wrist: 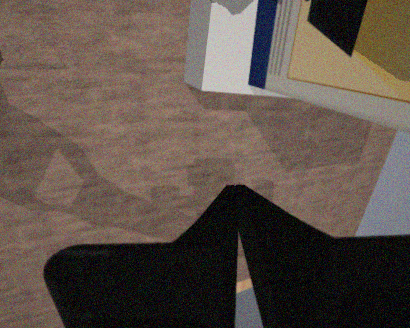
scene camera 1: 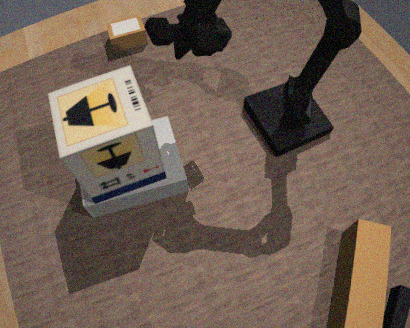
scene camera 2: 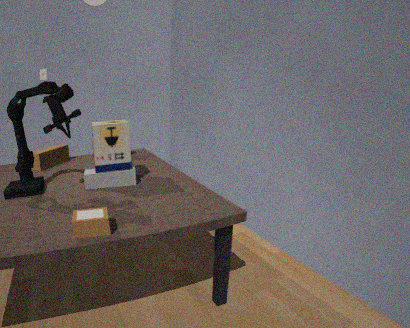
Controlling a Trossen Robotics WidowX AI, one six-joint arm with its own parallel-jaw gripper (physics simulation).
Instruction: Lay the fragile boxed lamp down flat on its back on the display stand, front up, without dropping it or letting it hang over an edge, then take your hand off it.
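Where they show: gripper, between the fingertips: (wrist: 235, 194) (scene camera 1: 177, 58) (scene camera 2: 70, 138); arm's base, origin of its link: (scene camera 1: 293, 122) (scene camera 2: 27, 181).
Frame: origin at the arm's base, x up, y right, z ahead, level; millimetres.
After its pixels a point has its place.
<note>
The boxed lamp (scene camera 1: 102, 112) @[z 460, x 259, y -2 mm] (scene camera 2: 111, 145) @[z 470, x 159, y 94 mm] (wrist: 325, 55) @[z 381, x 144, y 61 mm] is a white box with yellow lamp pictures and a navy band along its bottom. It stands upright on the display stand (scene camera 1: 176, 172) @[z 349, x 36, y -59 mm] (scene camera 2: 110, 179) @[z 452, x 3, y 112 mm] (wrist: 226, 55) @[z 349, x 36, y 69 mm], a low light-grey block. A strip of the stand's top shows beside the box, on the arm's side. Lamp pictures show on the top and on side faces; I cannot tell which face is the front. My gripper (scene camera 1: 179, 54) @[z 277, x 214, y 127 mm] (scene camera 2: 69, 136) @[z 277, x 214, y 127 mm] (wrist: 235, 194) @[z 277, x 214, y 127 mm] is shut and empty, in the air beside the box and apart from it, fingertips pointing down.
A small orange block with a white top (scene camera 1: 128, 38) @[z 358, x 6, y 482 mm] (scene camera 2: 92, 225) @[z 361, x 4, y 571 mm] lies near the table edge. A long wooden block (scene camera 1: 369, 265) @[z 34, x 73, y -423 mm] (scene camera 2: 54, 157) @[z 88, x 17, y -438 mm] stands beyond the arm's black base (scene camera 1: 265, 122) @[z 76, x 4, y 22 mm] (scene camera 2: 24, 188) @[z 20, x 3, y 126 mm]. A dark object (scene camera 1: 399, 307) @[z -19, x 13, y -537 mm] shows beside the long block.
</note>
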